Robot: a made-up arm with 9 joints. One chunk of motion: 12 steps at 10 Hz.
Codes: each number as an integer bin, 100 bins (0 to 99) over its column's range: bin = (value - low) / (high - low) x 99, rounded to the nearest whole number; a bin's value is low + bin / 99 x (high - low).
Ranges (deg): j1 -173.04..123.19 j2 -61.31..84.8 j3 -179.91..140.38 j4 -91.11..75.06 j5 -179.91..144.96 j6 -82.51..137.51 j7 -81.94..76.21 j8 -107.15..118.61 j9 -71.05..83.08
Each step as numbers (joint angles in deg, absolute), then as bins.
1 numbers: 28.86 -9.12 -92.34 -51.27 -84.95 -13.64 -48.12 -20.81 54.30
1 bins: 67 35 27 24 29 31 21 38 81
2 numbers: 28.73 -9.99 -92.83 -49.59 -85.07 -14.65 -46.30 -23.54 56.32
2 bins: 67 35 27 25 29 31 22 37 82
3 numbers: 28.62 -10.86 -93.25 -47.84 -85.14 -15.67 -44.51 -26.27 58.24
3 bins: 67 34 27 26 29 30 23 35 83
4 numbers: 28.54 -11.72 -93.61 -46.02 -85.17 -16.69 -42.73 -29.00 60.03
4 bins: 67 34 27 27 29 30 25 34 84
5 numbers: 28.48 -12.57 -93.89 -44.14 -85.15 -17.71 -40.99 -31.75 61.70
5 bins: 67 33 27 28 29 29 26 33 85
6 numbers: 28.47 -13.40 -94.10 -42.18 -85.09 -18.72 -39.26 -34.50 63.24
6 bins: 67 32 27 29 29 29 27 32 86
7 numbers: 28.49 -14.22 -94.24 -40.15 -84.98 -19.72 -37.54 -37.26 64.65
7 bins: 67 32 26 30 29 28 28 31 87
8 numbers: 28.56 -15.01 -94.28 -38.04 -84.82 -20.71 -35.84 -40.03 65.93
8 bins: 67 31 26 32 29 28 29 29 88
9 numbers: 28.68 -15.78 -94.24 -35.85 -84.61 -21.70 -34.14 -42.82 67.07
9 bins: 67 31 26 33 29 27 30 28 89
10 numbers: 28.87 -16.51 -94.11 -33.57 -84.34 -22.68 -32.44 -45.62 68.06
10 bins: 67 30 27 34 29 27 31 27 89
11 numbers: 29.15 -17.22 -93.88 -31.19 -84.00 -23.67 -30.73 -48.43 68.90
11 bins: 68 30 27 36 29 26 32 26 90
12 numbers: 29.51 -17.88 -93.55 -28.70 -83.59 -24.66 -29.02 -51.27 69.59
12 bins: 68 29 27 37 29 26 33 25 90
